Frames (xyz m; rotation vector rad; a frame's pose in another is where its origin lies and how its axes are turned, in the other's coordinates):
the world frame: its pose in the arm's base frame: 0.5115 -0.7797 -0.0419 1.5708 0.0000 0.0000
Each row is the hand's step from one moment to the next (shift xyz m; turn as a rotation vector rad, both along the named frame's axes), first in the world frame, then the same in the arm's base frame.
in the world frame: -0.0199 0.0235 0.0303 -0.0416 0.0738 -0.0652
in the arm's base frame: -0.0199 -0.0303 0.0235 -0.0416 0.0652 0.0738
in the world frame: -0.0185 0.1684 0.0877 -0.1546 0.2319 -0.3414
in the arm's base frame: -0.0185 -0.0877 0.1684 -0.1546 0.3414 0.2319
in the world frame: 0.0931 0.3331 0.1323 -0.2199 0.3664 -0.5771
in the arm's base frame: 0.0931 -0.1323 0.3331 -0.2199 0.5771 0.3664
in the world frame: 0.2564 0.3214 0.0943 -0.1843 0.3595 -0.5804
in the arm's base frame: 0.2564 -0.0943 0.3214 -0.1843 0.5804 0.3595
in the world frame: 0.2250 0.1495 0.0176 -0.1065 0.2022 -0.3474
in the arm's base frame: 0.2250 -0.0176 0.1495 -0.1065 0.3474 0.2022
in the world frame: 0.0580 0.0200 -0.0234 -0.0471 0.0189 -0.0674
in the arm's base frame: 0.0580 0.0234 0.0200 -0.0471 0.0674 0.0189
